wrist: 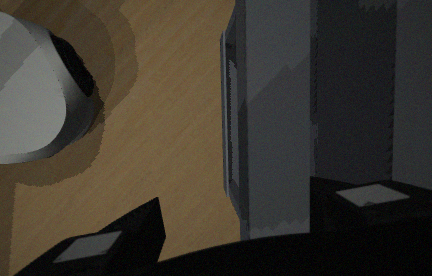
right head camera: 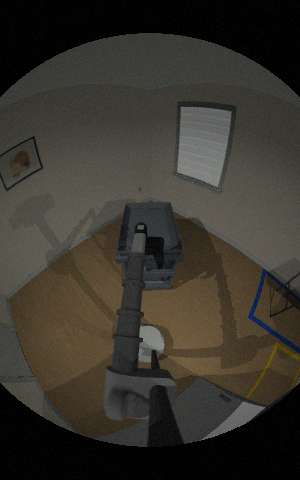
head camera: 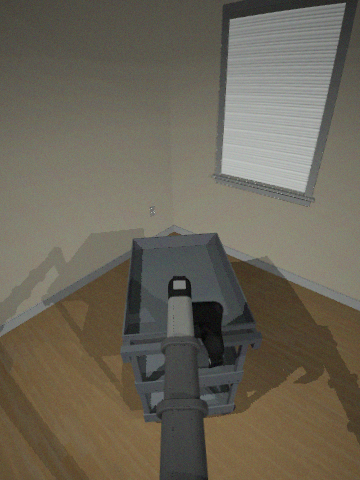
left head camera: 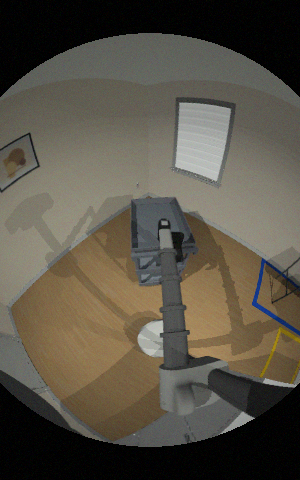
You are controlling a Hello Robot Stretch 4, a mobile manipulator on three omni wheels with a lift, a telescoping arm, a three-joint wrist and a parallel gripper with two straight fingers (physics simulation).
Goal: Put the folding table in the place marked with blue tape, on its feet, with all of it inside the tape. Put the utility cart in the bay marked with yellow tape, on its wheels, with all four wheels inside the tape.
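Where they show: gripper, between the fingertips: (wrist: 226, 204) (head camera: 208, 355); robot's base, origin of its link: (right head camera: 143, 342) (left head camera: 157, 337).
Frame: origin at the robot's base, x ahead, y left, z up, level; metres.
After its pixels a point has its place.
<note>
The grey utility cart (head camera: 175, 260) {y 0.018, x 1.095, z 0.766 m} (left head camera: 155, 210) {y -0.001, x 1.093, z 0.766 m} (right head camera: 150, 217) {y -0.021, x 1.056, z 0.766 m} (wrist: 277, 150) {y -0.048, x 0.569, z 0.836 m} stands upright in the room's corner, outside both tapes. My gripper (head camera: 214, 350) {y -0.090, x 0.557, z 0.778 m} (wrist: 226, 204) {y -0.090, x 0.557, z 0.778 m} is open at the cart's near end. In the wrist view its fingers stand apart, with the cart's grey end bar between them; contact is unclear. Thin dark legs, apparently the folding table's (left head camera: 286, 295) {y -2.324, x 0.044, z -0.027 m} (right head camera: 285, 309) {y -1.801, x 0.061, z 0.307 m}, show inside the blue tape (left head camera: 258, 282) {y -1.638, x 0.465, z -0.026 m} (right head camera: 257, 295) {y -1.634, x 0.446, z -0.027 m}, cut off by the right edge. The yellow tape (left head camera: 270, 355) {y -1.583, x -0.760, z -0.025 m} (right head camera: 263, 370) {y -1.586, x -0.738, z -0.029 m} shows partly nearby. The cart's wheels are hidden.
A white round-topped object (left head camera: 150, 340) {y 0.076, x -0.017, z 0.187 m} (right head camera: 151, 345) {y -0.081, x -0.017, z 0.187 m} (wrist: 30, 100) {y -0.021, x 0.102, z 0.187 m} stands on the floor under the arm, between the cart and my base. Two walls meet close behind the cart. A window (head camera: 280, 100) {y -0.752, x 2.024, z 1.454 m} is on the right wall. Grey furniture (right head camera: 200, 405) {y -0.451, x -0.553, z 0.536 m} stands at the lower right.
</note>
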